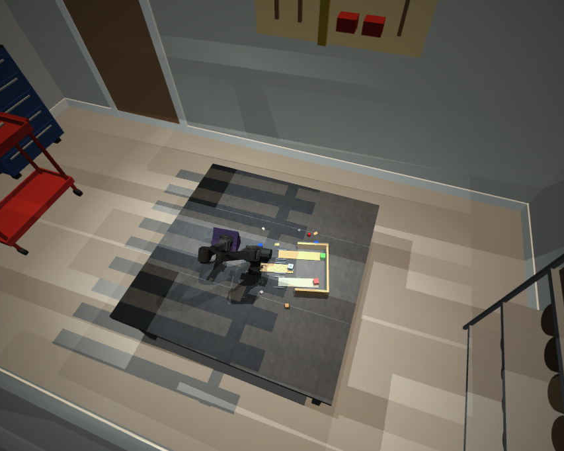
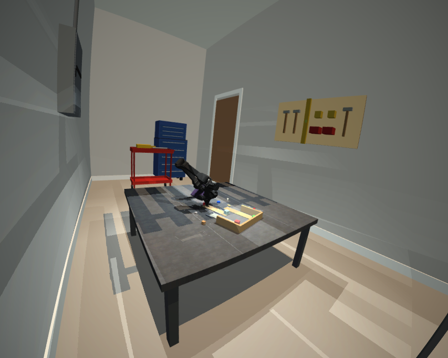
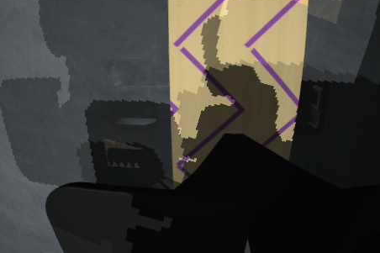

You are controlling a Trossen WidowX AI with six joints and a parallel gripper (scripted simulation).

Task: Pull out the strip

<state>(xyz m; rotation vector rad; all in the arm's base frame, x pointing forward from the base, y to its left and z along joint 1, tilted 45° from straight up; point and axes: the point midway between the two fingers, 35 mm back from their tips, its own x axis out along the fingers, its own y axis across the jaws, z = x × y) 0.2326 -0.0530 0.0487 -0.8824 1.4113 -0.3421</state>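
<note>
The labelled cube lies 200 mm ahead of my gripper tip, 60 mm to the left of it and 20 mm above it. Also, from my gripper tip: orange block (260 mm ahead, 170 mm to the right).
</note>
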